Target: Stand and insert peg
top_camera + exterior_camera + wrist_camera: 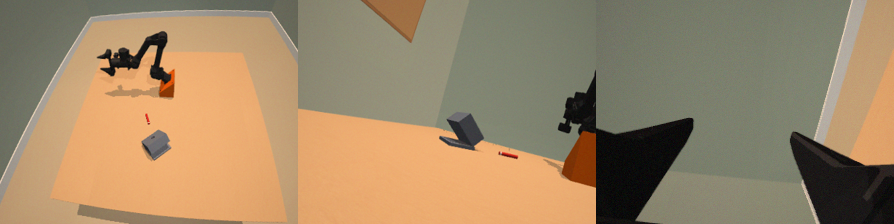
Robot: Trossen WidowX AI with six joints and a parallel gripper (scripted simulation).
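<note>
Now: the red peg 280 mm ahead of my gripper tip, 350 mm to the left of it and 260 mm below it. From my gripper tip the other things lie so: grey sloped panel 450 mm ahead, 420 mm to the left, 200 mm below; flat grey foot 470 mm ahead, 430 mm to the left, 270 mm below.
</note>
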